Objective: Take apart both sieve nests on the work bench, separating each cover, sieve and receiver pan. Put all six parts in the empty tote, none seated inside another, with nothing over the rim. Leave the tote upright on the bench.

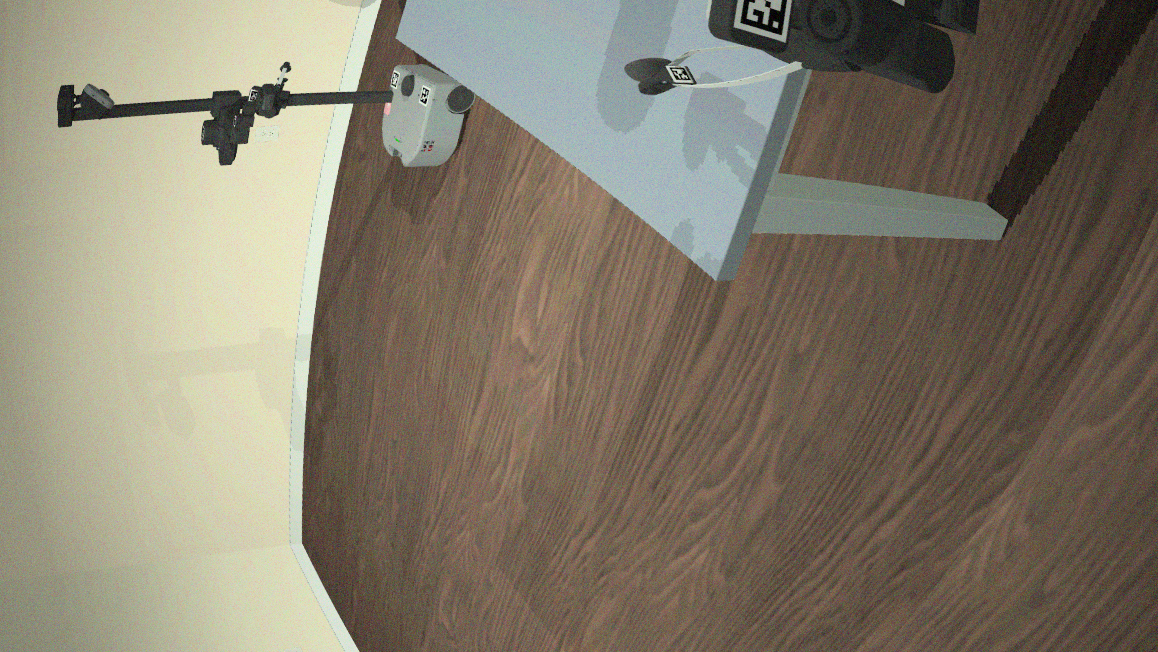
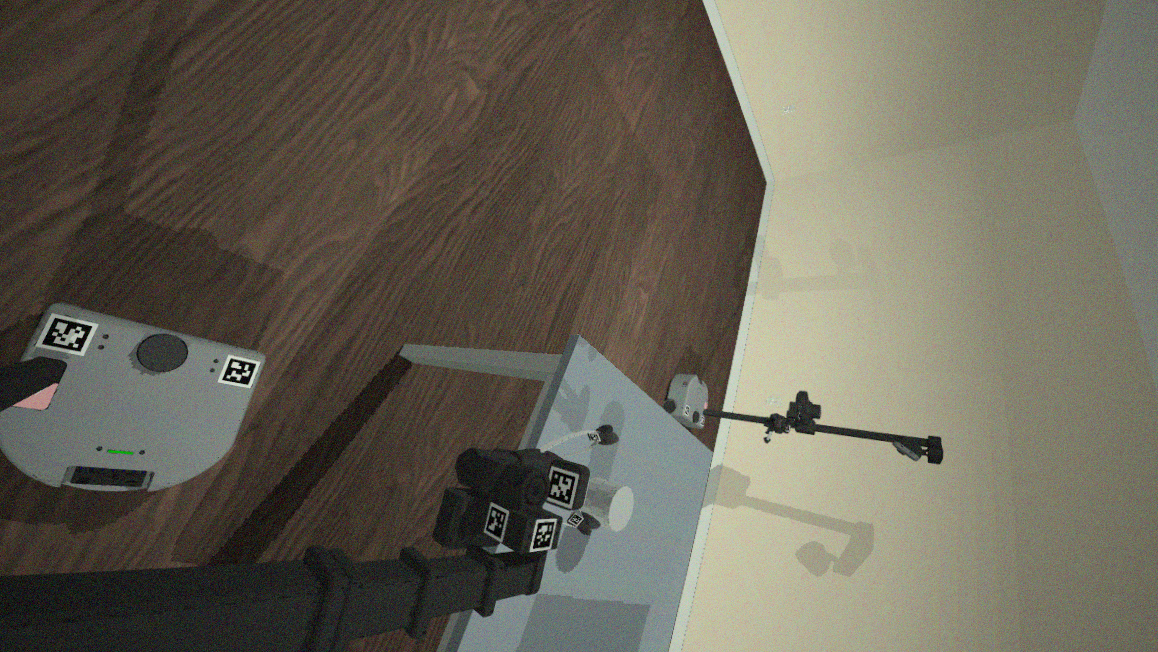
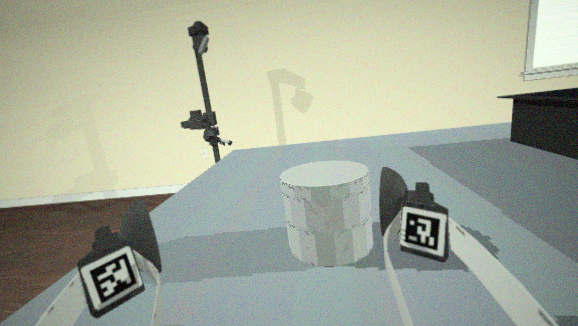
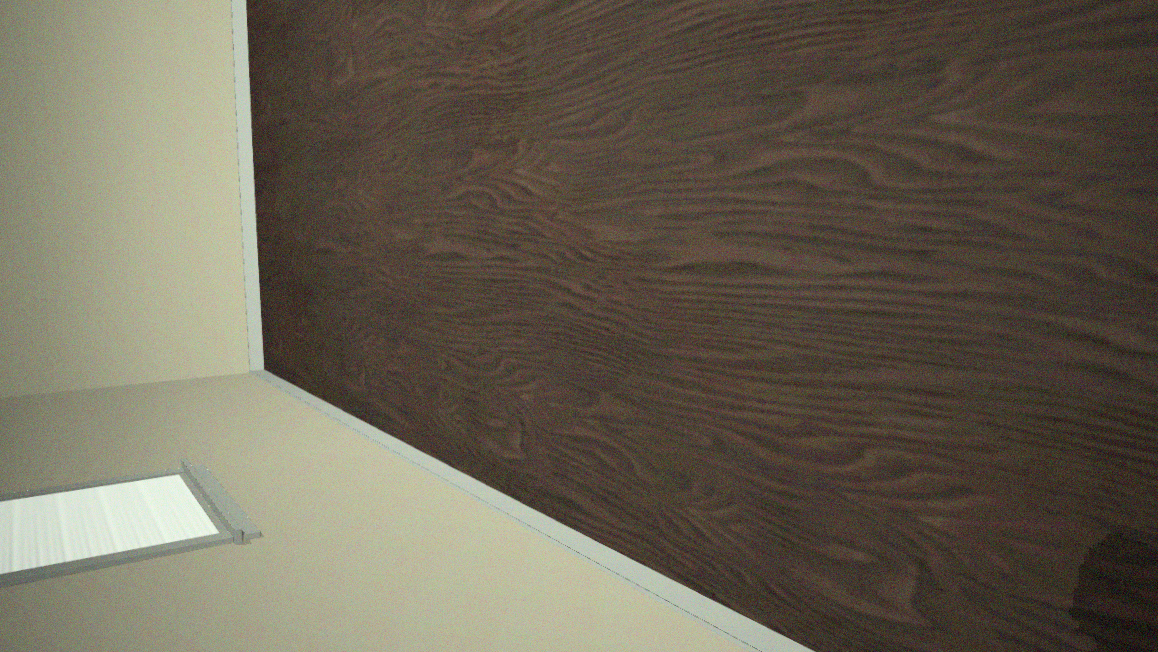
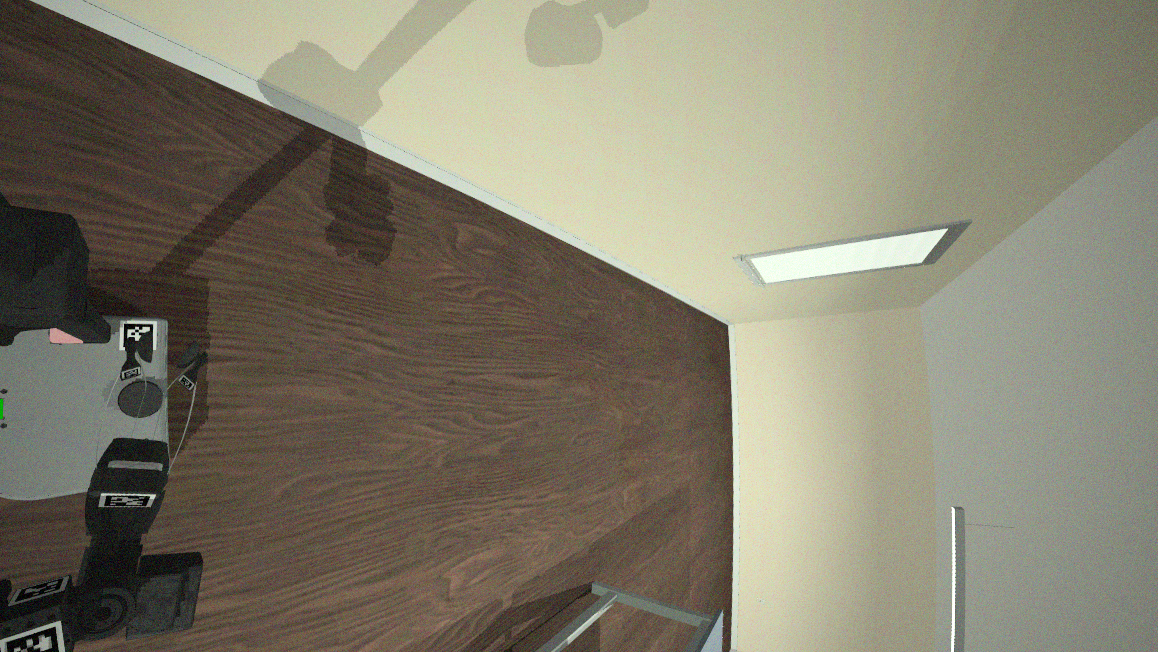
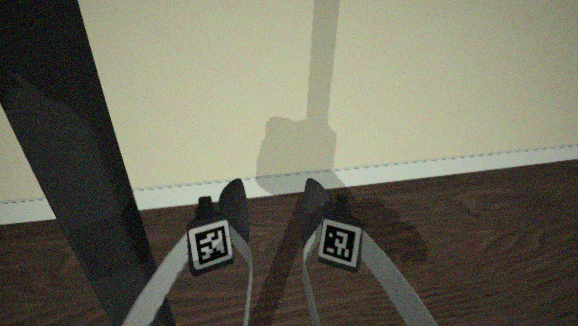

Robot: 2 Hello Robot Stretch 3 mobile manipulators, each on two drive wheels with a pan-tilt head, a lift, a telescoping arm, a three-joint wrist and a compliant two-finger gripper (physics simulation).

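A pale, round sieve nest (image 2: 619, 508) (image 3: 327, 220) stands upright and stacked on the blue-grey work bench (image 1: 551, 105) (image 2: 656, 566) (image 3: 300, 295). The r1 gripper (image 2: 597, 479) (image 3: 266, 217) is open above the bench at the nest, its right finger close to the nest's side and its left finger well away; whether the nest is between the fingertips or just beyond is unclear. A black box (image 3: 542, 125), likely the tote, shows in part at the right; its inside is hidden. The r2 gripper (image 5: 167, 349) (image 6: 275, 210) is open and empty, away from the bench. The second nest does not show.
Robot r2 (image 1: 425, 121) (image 2: 687, 400) stands past the bench's far edge, near the wall. A bench leg (image 1: 891, 206) (image 2: 486, 362) stands under the near corner. The r1 base (image 2: 153, 421) is on the floor. The r2 mast (image 6: 75, 150) rises left of its gripper.
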